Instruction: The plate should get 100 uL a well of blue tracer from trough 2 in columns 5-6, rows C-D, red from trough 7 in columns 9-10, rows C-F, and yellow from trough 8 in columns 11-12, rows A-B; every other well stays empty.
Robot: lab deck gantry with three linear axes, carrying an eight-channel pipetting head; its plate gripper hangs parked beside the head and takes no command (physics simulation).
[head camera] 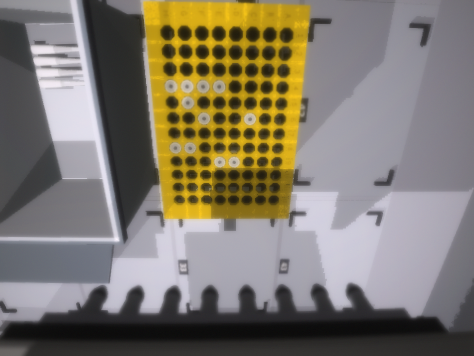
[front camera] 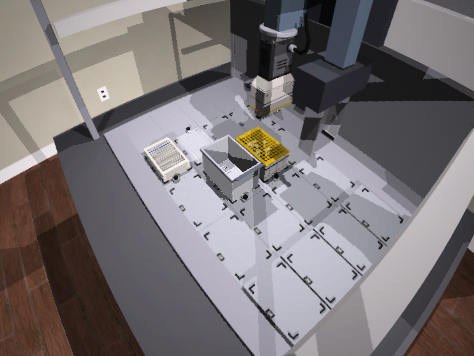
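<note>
The pipetting head (front camera: 271, 95) hangs beyond the yellow tip rack (front camera: 260, 142) (head camera: 225, 212). Its eight dark nozzles (head camera: 210, 300) stand below the rack's near edge in the head view, with no tips visible on them. White tips sit in several scattered holes of the rack; the other holes look dark. The cream trough block (front camera: 166, 159) stands at the left and shows a thin blue line near its far end; red and yellow cannot be made out. The pale plate (front camera: 194, 140) lies behind the bin; its wells are too small to read. The parked plate gripper (front camera: 321, 140) hangs open and empty beside the head.
A deep grey waste bin (front camera: 218, 175) (head camera: 55, 260) stands between the trough block and the tip rack, its walls rising above the deck. Pale used tips (head camera: 59, 65) lie inside it. Black corner marks outline positions on the deck (front camera: 212, 240). A dark wall runs along the right.
</note>
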